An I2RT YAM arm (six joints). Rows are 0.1 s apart.
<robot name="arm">
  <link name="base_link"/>
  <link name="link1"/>
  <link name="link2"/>
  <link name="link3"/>
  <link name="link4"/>
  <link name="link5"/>
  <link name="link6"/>
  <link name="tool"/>
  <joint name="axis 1" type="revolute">
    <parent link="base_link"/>
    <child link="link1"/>
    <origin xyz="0 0 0.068"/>
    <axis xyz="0 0 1"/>
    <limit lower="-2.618" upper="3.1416"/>
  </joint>
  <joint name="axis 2" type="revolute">
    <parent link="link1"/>
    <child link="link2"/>
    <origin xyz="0.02 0.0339 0.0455" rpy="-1.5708 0 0"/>
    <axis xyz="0 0 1"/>
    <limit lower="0" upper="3.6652"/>
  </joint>
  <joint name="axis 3" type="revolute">
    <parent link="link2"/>
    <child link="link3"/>
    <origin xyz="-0.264 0 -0.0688" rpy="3.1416 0 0"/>
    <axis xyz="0 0 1"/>
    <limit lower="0" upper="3.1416"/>
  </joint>
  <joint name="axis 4" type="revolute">
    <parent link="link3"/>
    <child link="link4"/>
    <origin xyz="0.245 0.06 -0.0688"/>
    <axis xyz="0 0 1"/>
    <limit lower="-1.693" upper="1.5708"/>
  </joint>
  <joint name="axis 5" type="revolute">
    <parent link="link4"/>
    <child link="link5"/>
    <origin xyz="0.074 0.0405 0.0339" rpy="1.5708 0 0"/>
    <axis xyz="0 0 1"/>
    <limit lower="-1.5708" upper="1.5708"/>
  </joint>
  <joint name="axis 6" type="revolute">
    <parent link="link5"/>
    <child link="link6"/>
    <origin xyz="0.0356 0 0.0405" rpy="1.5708 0 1.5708"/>
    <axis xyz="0 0 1"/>
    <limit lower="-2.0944" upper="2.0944"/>
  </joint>
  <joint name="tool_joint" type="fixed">
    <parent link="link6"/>
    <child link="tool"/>
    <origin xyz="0 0 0" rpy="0 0 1.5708"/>
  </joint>
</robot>
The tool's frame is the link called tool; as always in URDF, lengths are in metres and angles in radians.
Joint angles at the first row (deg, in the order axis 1, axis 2, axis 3, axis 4, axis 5, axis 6):
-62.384, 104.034, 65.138, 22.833, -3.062, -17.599
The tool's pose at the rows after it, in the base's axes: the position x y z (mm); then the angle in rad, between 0 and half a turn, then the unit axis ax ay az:
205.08, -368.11, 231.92, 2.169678, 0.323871, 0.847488, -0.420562
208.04, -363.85, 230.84, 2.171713, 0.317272, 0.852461, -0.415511
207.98, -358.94, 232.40, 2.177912, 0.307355, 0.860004, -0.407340
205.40, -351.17, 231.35, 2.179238, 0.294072, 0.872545, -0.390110
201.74, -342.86, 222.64, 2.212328, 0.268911, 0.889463, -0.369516
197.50, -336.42, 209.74, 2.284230, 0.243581, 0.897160, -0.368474
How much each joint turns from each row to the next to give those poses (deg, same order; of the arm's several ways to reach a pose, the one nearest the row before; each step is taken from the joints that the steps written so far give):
1.381, 0.723, 1.160, -1.067, 1.565, -0.462
0.625, -0.379, -0.539, -0.320, -0.133, -0.287
0.261, -1.047, -0.538, -1.406, -0.781, -0.688
0.056, -1.566, -1.590, -1.381, -1.993, -0.661
-0.034, -1.072, -2.159, -1.928, -1.953, -2.504
0.016, -0.328, -2.299, -1.118, 0.930, -4.078

